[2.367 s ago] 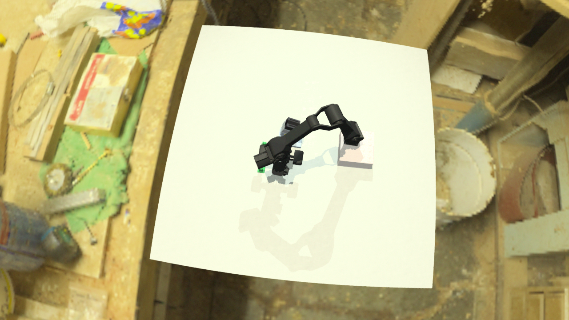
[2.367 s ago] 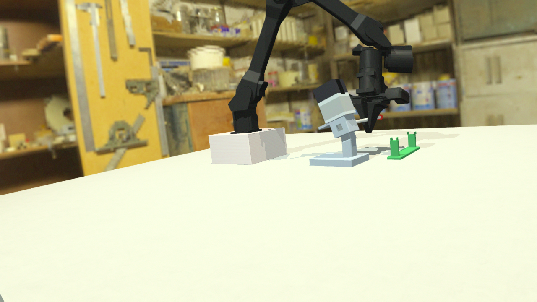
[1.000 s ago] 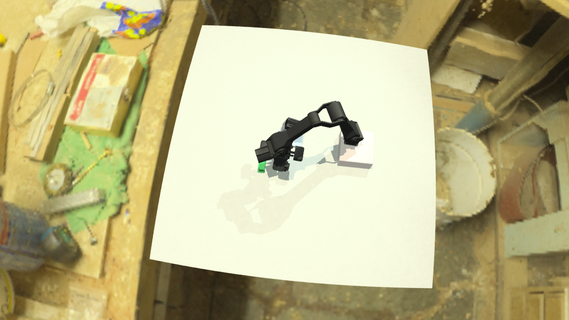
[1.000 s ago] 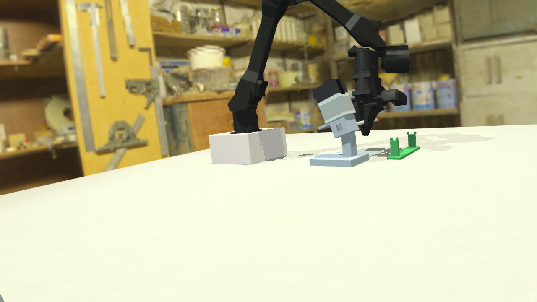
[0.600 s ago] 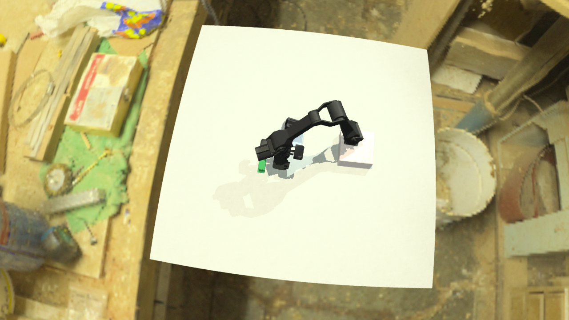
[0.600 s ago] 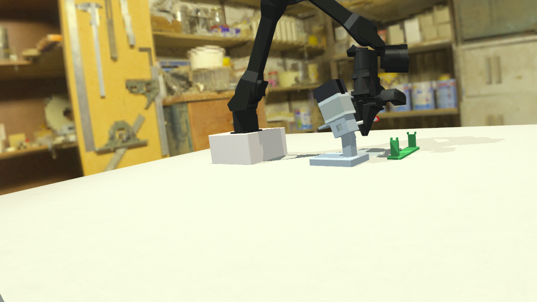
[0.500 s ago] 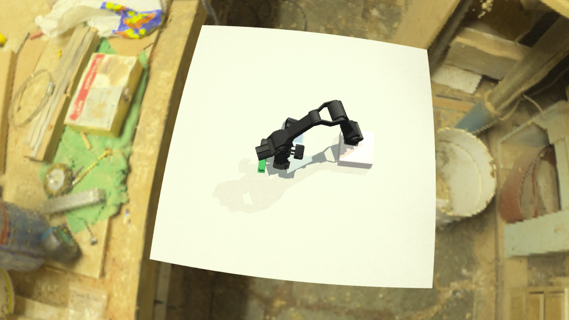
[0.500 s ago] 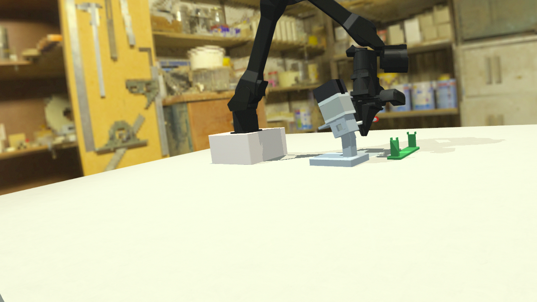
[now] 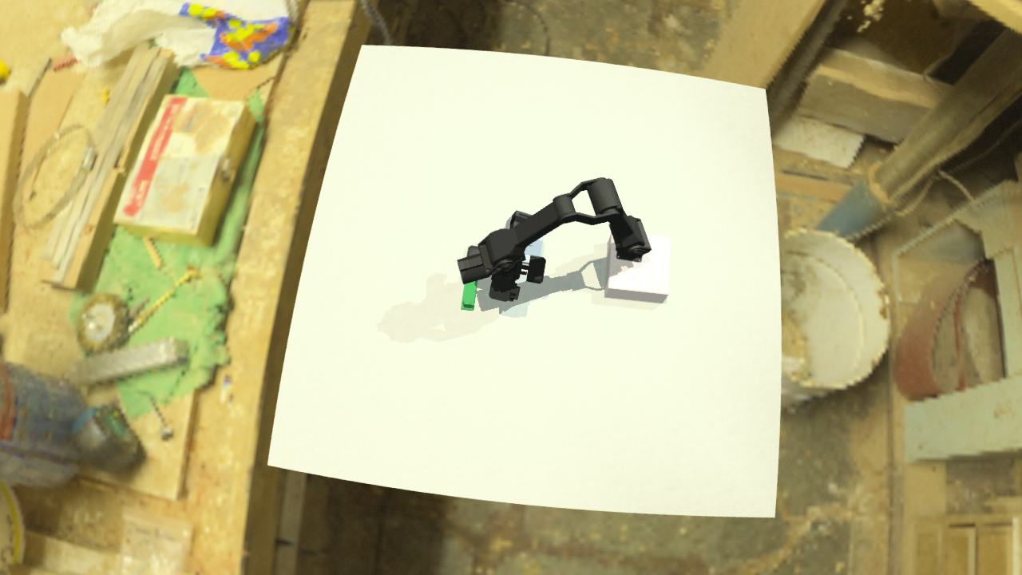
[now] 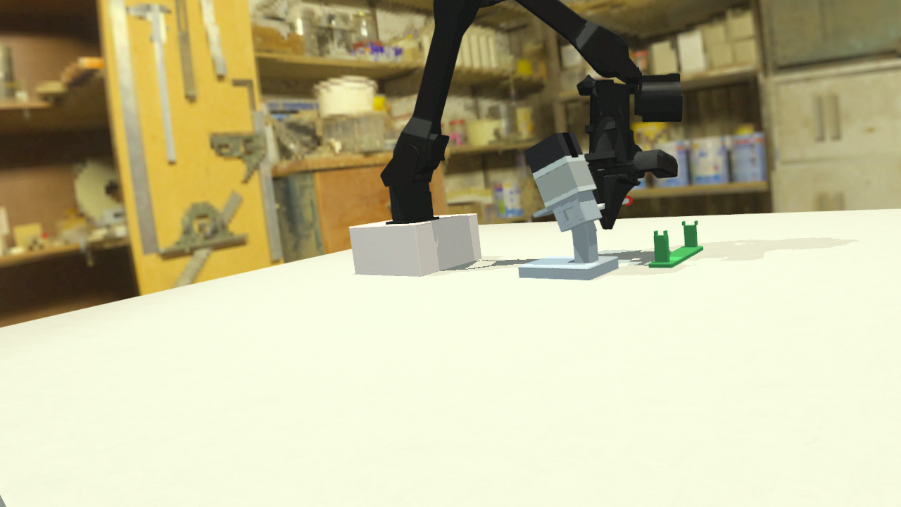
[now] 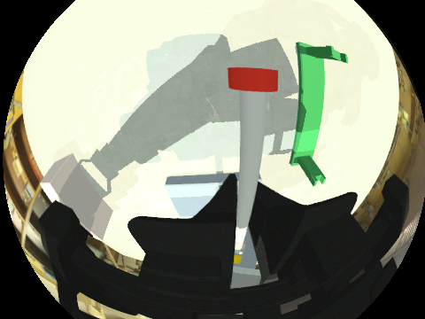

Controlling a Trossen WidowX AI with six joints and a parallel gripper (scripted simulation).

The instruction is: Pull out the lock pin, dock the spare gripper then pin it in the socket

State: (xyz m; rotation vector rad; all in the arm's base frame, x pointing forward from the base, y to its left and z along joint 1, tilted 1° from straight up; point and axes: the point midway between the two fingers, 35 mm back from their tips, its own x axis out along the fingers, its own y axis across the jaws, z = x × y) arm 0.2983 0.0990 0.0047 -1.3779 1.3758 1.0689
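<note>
Now: gripper tip 7 cm to the left of the grey mount and 1 cm past it. From my gripper tip the other things lie so: spare gripper: 8 cm to the right, 8 cm above, 2 cm behind; green cradle: 9 cm ahead, 4 cm to the left, 2 cm below.
</note>
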